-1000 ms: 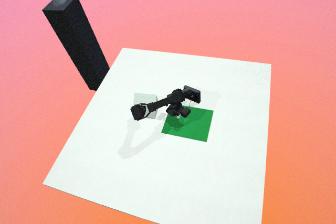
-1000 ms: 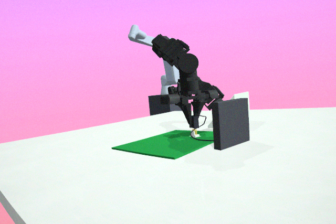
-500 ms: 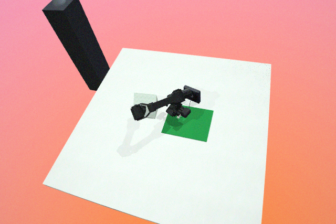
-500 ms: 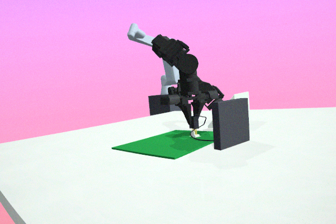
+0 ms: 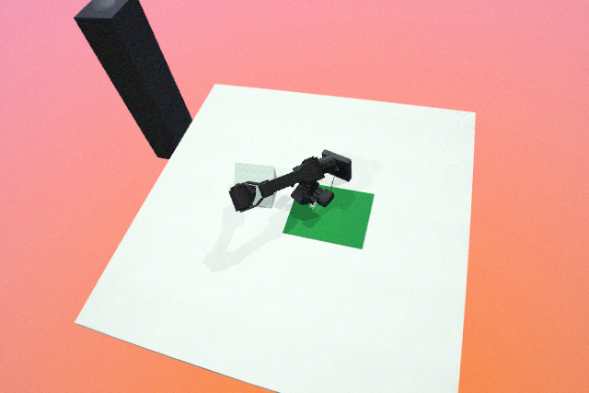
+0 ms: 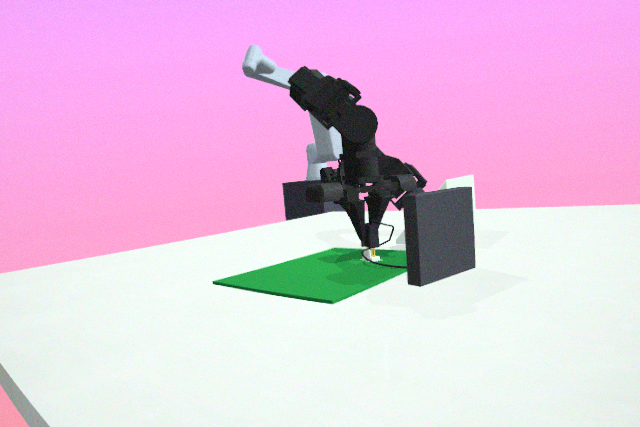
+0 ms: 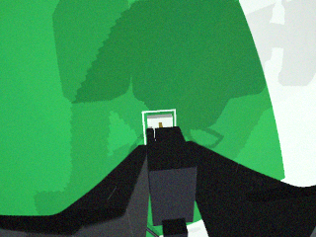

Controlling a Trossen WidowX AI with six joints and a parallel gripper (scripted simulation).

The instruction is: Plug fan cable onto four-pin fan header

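Now: gripper tip 4 cm above the white four-pin fan header and 1 cm to the right of it. From my gripper tip the other things lie so: green board (7 cm ahead, 5 cm below, 2 cm to the right); fan (16 cm to the left, 6 cm ahead, 2 cm above); dark fan plug (1 cm to the left, 1 cm above).
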